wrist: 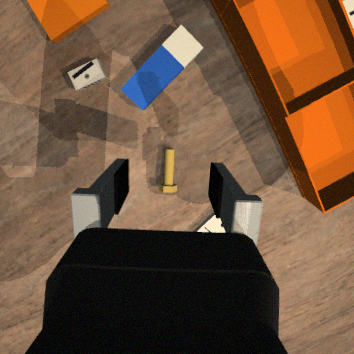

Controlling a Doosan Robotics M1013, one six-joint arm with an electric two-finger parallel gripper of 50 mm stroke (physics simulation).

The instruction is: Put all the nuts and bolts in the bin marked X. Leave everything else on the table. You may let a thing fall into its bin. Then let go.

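Places are measured from the arm's base along level axes (x up, y right, z ahead), in millimetres.
Pixels of known places: gripper, fingertip midpoint: [168, 177].
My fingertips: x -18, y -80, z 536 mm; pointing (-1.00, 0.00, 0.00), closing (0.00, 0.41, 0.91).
Ahead of a thing's pixels: the offset from my fingertips to its middle. "*": to the spot under its first point.
A brass-coloured bolt @(dy +9, dx -56, dz -5 mm) [169, 170] lies flat on the table near the middle of the wrist view, its head toward the gripper. My gripper [168, 177] is open and empty; its fingers stand apart on either side of the bolt in the view, with the bolt's head between them. The orange bin row @(* dy -21, dx -52, dz +84 mm) [260, 95] runs down the right side. Its end compartment [320, 137] is at the lower right of the row; no X label shows in this view. No nut shows.
A blue and white eraser @(dy -68, dx -55, dz +20 mm) [161, 68] lies beyond the bolt. A small metal sharpener @(dy -86, dx -56, dz -34 mm) [87, 76] lies at the upper left, and part of an orange block @(* dy -130, dx -52, dz -28 mm) [70, 15] shows above it. A white domino @(dy +79, dx -58, dz +9 mm) [213, 224] is partly hidden by the right finger.
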